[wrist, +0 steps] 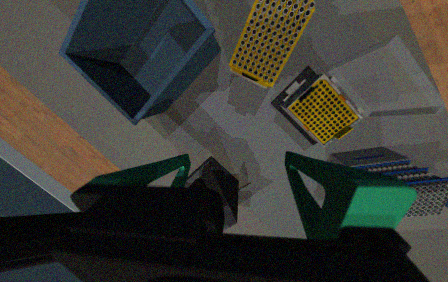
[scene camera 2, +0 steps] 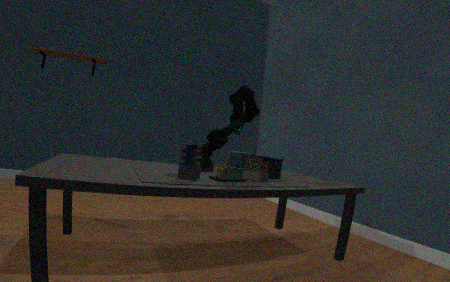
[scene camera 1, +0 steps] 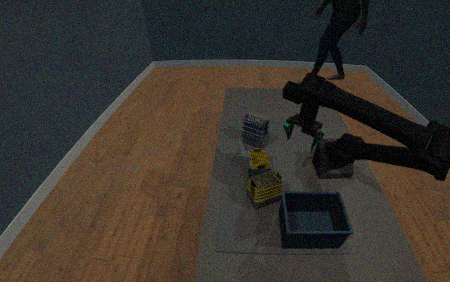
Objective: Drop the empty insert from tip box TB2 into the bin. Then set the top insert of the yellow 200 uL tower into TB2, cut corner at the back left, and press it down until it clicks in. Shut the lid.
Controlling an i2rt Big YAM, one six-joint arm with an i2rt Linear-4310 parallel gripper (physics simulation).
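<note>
Tip box TB2 (scene camera 2: pixel 230 173) (wrist: pixel 291 94) stands open, its clear lid (wrist: pixel 392 82) tipped back. A yellow insert (scene camera 1: pixel 259 159) (wrist: pixel 324 112) with dark, empty-looking holes sits in the box. The yellow 200 uL tower (scene camera 1: pixel 265 187) (scene camera 2: pixel 258 166) (wrist: pixel 272 42) is a stack beside TB2; pale rings fill the holes of its top insert. The blue bin (scene camera 1: pixel 314 240) (scene camera 2: pixel 274 167) (wrist: pixel 186 82) stands near the tower; no insert shows in its visible part. My gripper (scene camera 1: pixel 301 138) (scene camera 2: pixel 237 128) (wrist: pixel 234 158) is open and empty, high above the table, apart from box, tower and bin.
A tower with blue inserts (scene camera 1: pixel 255 130) (scene camera 2: pixel 190 161) (wrist: pixel 400 172) stands on the other side of TB2 from the yellow tower. The arm's dark base (scene camera 1: pixel 334 162) stands on the table below the arm. A person (scene camera 1: pixel 332 40) is in the background.
</note>
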